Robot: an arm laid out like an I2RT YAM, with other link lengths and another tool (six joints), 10 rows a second.
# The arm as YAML. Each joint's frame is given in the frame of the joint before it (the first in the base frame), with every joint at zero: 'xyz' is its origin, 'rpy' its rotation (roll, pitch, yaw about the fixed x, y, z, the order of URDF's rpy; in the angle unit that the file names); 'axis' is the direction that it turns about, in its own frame. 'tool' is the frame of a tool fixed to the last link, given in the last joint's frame.
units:
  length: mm
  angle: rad
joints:
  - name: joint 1
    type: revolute
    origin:
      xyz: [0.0, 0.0, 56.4]
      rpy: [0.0, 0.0, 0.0]
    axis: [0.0, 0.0, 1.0]
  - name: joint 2
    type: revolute
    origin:
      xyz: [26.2, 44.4, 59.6]
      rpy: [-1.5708, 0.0, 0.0]
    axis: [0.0, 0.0, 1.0]
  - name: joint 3
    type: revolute
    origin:
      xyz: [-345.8, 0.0, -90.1]
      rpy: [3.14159, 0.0, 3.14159]
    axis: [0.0, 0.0, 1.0]
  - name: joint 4
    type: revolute
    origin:
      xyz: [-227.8, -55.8, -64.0]
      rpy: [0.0, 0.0, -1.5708]
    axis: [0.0, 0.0, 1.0]
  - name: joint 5
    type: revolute
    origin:
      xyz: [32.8, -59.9, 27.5]
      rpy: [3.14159, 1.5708, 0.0]
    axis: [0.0, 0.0, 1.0]
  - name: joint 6
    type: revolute
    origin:
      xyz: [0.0, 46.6, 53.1]
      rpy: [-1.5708, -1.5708, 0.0]
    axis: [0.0, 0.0, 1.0]
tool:
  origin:
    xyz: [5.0, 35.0, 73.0]
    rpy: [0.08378, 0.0, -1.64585]
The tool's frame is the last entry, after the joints.
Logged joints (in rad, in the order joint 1, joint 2, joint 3, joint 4, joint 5, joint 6), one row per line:
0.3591, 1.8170, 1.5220, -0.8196, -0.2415, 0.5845
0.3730, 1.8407, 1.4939, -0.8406, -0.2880, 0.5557
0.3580, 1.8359, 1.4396, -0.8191, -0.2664, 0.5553
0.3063, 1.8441, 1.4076, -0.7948, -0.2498, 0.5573
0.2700, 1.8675, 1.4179, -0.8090, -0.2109, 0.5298
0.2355, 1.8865, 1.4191, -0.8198, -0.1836, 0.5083
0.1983, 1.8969, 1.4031, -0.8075, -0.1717, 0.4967
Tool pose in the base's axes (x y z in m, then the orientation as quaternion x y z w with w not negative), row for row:
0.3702, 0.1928, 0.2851, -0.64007, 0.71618, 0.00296, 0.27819
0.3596, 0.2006, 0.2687, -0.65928, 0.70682, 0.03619, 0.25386
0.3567, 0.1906, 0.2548, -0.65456, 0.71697, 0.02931, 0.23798
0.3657, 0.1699, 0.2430, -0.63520, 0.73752, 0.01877, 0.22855
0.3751, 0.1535, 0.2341, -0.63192, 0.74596, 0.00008, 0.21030
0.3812, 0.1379, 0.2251, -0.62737, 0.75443, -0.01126, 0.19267
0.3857, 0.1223, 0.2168, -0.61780, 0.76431, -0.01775, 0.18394
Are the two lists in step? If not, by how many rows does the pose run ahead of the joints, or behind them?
They are in step.
